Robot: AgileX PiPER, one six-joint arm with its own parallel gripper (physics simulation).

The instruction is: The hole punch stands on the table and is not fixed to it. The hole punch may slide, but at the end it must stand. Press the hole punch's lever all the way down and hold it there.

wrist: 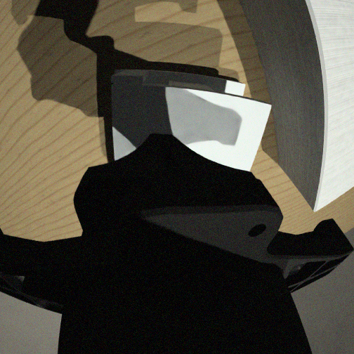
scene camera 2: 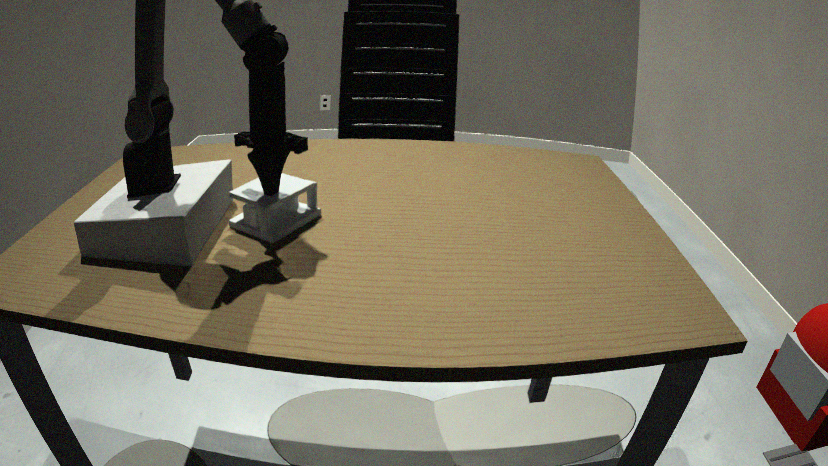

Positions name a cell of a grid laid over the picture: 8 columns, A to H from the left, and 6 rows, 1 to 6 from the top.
Labels:
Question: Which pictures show the gripper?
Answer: The wrist view and scene camera 2: all of them.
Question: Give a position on a lever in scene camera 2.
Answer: C3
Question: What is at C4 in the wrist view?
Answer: The gripper.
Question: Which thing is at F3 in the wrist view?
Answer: A lever.

